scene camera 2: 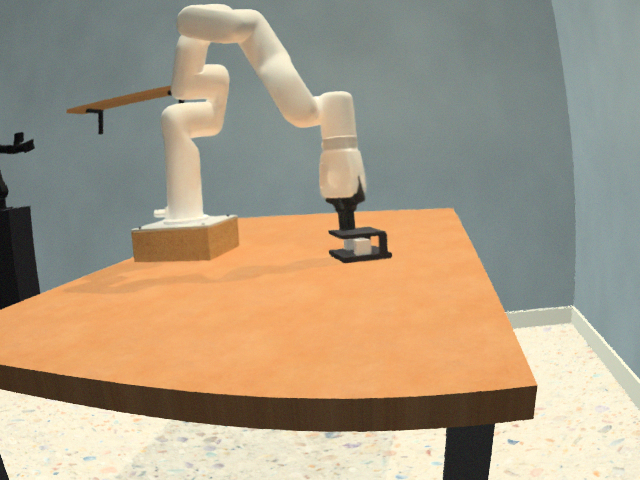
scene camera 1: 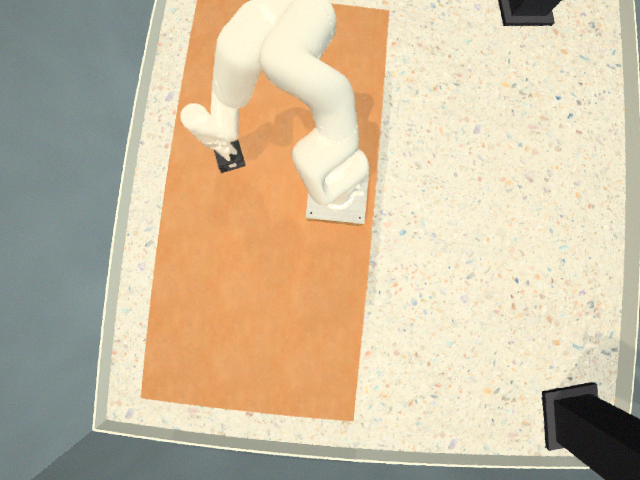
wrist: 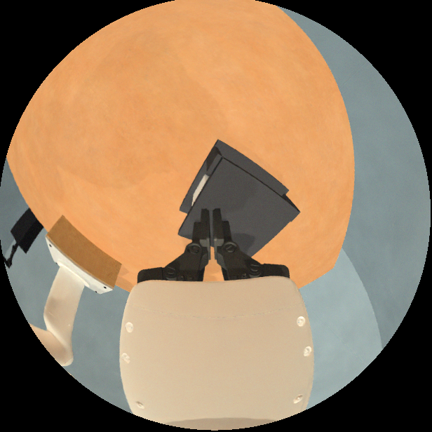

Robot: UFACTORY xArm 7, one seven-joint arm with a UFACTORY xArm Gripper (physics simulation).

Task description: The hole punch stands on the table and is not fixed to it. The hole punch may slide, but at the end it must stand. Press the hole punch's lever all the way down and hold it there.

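Places are measured from the arm's base along level axes (x right, y ahead, z up), in centimetres.
Pixels of known places: gripper, fingertip midpoint: (scene camera 2: 347, 229) (scene camera 1: 230, 157); arm's base, link origin: (scene camera 2: 186, 221).
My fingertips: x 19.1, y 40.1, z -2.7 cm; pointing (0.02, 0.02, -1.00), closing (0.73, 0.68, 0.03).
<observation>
Ahead of a thing's pixels: the offset from my fingertips to its top centre. "spot": to the spot under its first point. Level surfaces: height alone.
The black hole punch @(dz +0.0, dx +2.8, dy +2.1 cm) (scene camera 1: 238, 155) (scene camera 2: 343, 256) (wrist: 250, 166) stands upright on the orange table @(dz -5.6 cm) (scene camera 1: 248, 310) (scene camera 2: 258, 330) (wrist: 150, 90). Its flat lever @(dz +0.0, dx +2.9, dy +1.7 cm) (scene camera 2: 361, 231) (wrist: 245, 192) looks about level in scene camera 2, low over the white blocks @(spot: dz -2.6, dx +8.2, dy +2.4 cm) (scene camera 2: 362, 246) (wrist: 200, 189) between lever and base. My gripper (scene camera 2: 346, 228) (wrist: 211, 219) is shut and empty, pointing down, with its fingertips at the lever's top and seemingly touching it, near the end away from the upright post. In scene camera 1 the arm hides part of the punch. The exact contact is hidden.
The arm's base stands on a wooden block (scene camera 2: 170, 244) (wrist: 85, 245) with a pale top plate (scene camera 1: 336, 213). A wall shelf (scene camera 2: 124, 99) is behind it. A black pedestal (scene camera 2: 18, 248) stands at the far left in scene camera 2.
</observation>
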